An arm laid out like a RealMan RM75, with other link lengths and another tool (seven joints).
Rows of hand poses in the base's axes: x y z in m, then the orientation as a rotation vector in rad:
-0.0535 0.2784 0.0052 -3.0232 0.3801 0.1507
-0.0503 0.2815 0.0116 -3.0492 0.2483 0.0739
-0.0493 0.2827 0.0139 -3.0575 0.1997 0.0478
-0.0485 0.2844 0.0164 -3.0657 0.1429 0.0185
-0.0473 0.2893 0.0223 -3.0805 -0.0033 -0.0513
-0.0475 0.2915 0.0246 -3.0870 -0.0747 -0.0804
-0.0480 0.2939 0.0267 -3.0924 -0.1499 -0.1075
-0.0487 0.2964 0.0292 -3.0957 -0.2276 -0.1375
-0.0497 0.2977 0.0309 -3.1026 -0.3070 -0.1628
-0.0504 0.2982 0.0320 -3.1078 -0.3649 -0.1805
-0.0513 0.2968 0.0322 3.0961 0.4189 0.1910
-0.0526 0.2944 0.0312 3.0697 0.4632 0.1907
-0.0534 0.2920 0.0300 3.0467 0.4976 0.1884
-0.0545 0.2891 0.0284 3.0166 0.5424 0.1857
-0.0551 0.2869 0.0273 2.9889 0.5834 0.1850
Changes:
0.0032 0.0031 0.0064 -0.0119 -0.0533 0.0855
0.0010 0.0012 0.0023 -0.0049 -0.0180 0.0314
0.0008 0.0017 0.0025 -0.0054 -0.0202 0.0366
0.0012 0.0049 0.0059 -0.0134 -0.0482 0.0936
-0.0002 0.0022 0.0023 -0.0087 -0.0202 0.0455
-0.0005 0.0024 0.0021 -0.0097 -0.0189 0.0477
-0.0007 0.0025 0.0025 -0.0099 -0.0207 0.0491
-0.0010 0.0013 0.0017 -0.0158 -0.0179 0.0494
-0.0007 0.0005 0.0011 -0.0130 -0.0126 0.0356
-0.0009 -0.0014 0.0002 -0.0197 -0.0094 0.0340
-0.0013 -0.0024 -0.0010 -0.0214 -0.0033 0.0292
-0.0008 -0.0024 -0.0012 -0.0189 -0.0017 0.0231
-0.0011 -0.0029 -0.0016 -0.0241 -0.0023 0.0305
-0.0006 -0.0022 -0.0011 -0.0212 -0.0031 0.0284

